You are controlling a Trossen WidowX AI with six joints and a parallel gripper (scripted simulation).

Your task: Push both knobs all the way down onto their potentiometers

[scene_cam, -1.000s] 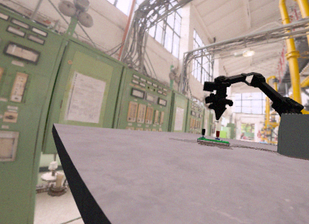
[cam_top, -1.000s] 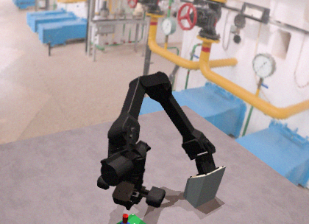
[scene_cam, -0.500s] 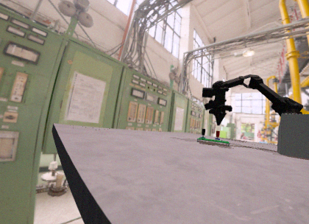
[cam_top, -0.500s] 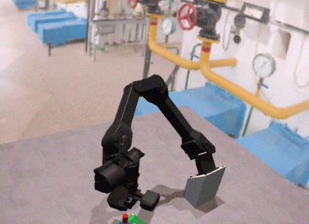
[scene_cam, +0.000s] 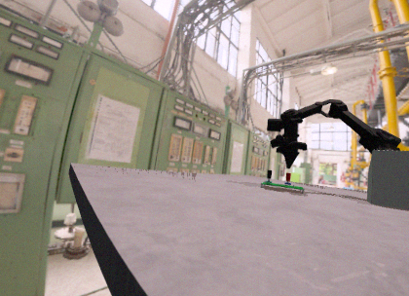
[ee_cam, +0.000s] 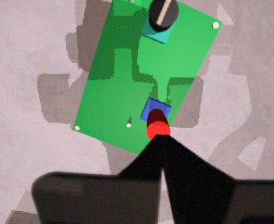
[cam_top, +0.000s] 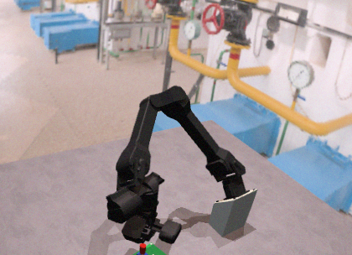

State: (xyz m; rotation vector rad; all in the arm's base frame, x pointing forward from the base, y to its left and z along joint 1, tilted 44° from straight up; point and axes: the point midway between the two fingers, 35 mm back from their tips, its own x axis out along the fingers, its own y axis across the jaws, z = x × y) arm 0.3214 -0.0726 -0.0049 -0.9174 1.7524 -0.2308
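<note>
My gripper tip is now 40 mm above the red knob. Round my gripper tip: black knob 70 mm ahead, 40 mm to the left, 30 mm below.
</note>
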